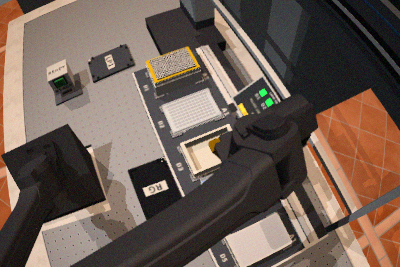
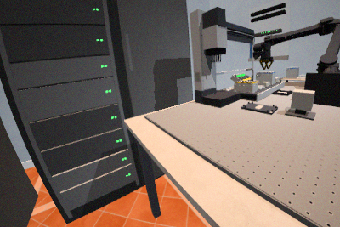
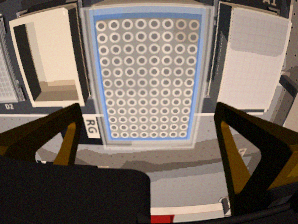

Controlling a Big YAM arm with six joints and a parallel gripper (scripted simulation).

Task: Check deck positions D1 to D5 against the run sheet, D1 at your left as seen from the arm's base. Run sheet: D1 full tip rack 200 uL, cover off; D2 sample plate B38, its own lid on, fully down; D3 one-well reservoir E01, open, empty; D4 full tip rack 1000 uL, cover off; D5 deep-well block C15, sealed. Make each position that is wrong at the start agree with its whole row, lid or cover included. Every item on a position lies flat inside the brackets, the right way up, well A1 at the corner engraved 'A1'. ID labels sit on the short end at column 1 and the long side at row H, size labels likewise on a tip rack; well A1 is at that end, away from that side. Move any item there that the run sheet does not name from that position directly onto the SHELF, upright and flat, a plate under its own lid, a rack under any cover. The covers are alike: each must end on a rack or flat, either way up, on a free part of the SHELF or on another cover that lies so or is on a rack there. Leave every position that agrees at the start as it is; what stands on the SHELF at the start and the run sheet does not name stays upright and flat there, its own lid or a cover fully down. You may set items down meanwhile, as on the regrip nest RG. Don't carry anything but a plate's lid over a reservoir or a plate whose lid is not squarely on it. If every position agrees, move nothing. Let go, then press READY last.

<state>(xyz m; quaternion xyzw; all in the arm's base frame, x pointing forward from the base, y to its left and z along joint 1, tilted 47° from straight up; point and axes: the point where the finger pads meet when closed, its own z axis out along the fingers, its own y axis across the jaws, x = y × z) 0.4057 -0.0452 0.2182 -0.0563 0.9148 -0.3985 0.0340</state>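
Right now the blue-framed tip rack is 60 mm below my hand, 10 mm to the left of it and 10 mm ahead of it. Also, from my hand: one-well reservoir (120 mm to the left, 120 mm below, 10 mm behind); then sealed block (120 mm to the right, 110 mm below, 10 mm ahead); then black regrip nest (170 mm below, 160 mm behind, 90 mm to the left).
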